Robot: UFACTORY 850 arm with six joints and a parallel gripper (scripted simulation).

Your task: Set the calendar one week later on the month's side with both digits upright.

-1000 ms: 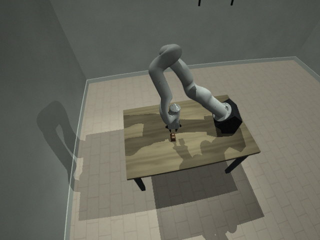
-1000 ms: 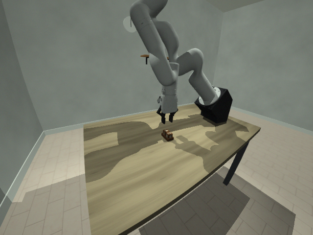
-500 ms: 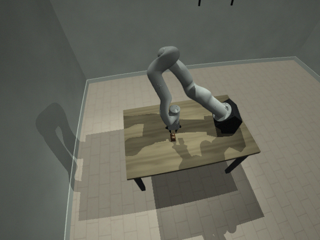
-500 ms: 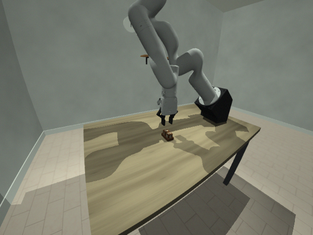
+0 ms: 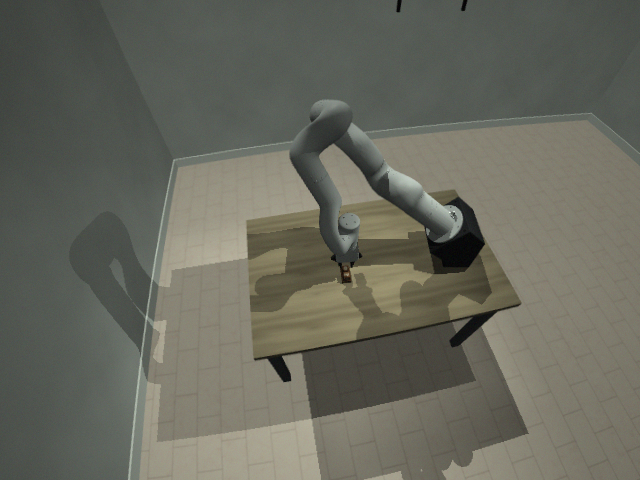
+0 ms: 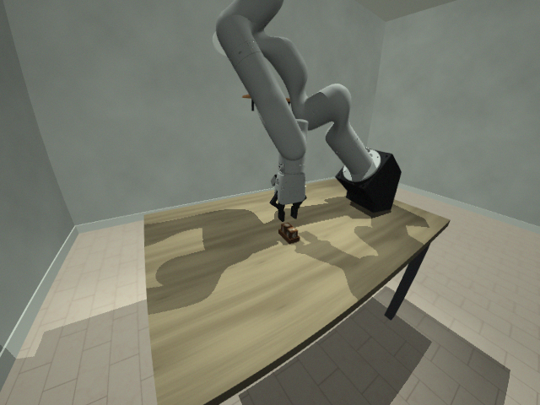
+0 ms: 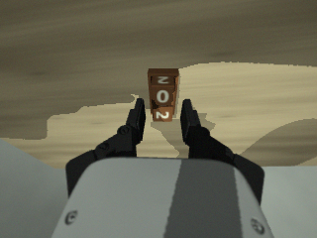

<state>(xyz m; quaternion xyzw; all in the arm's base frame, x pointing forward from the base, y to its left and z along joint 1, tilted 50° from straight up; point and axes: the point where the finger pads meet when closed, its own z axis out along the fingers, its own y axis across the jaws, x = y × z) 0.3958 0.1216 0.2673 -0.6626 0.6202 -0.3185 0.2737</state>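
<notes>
My hand is 60 mm above the brown digit cube. Round my hand: brown tray 80 mm below, 20 mm to the left.
</notes>
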